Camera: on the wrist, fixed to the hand. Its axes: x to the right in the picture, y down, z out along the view.
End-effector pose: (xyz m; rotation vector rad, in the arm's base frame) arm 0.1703 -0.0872 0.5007 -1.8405 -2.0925 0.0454
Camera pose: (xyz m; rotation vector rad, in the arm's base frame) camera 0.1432 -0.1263 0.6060 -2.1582 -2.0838 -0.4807
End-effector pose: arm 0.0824 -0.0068 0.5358 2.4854 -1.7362 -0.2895
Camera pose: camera 0.1537 0.0199 0.6227 2.0647 -1.5623 -0.5158
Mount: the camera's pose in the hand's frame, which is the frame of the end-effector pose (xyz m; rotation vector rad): -0.0100 -0.0586 -0.0991 -0.4424 0.0635 0.1016
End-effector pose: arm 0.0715 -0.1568 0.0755 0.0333 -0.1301 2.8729
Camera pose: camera 0.0955 -0.0940 -0.0185 -0.1531 -0.7679 2.8705
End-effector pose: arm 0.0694 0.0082 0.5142 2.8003 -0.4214 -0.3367
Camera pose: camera 0.1015 0.0895 0.5899 2.3436 -0.4146 -0.2778
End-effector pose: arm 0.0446 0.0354 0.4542 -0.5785 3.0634 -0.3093
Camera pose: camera 0.0706 0.0045 0.5625 0.3883 -2.9729 -0.3406
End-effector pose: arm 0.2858 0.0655 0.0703 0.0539 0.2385 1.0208
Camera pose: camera 0.3079 0.0197 -0.0335 -0.3711 0.0638 1.1580
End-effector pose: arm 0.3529 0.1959 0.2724 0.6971 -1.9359 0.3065
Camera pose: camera 0.4641 0.2015 0.3035 0.2953 -1.8928 -0.0414
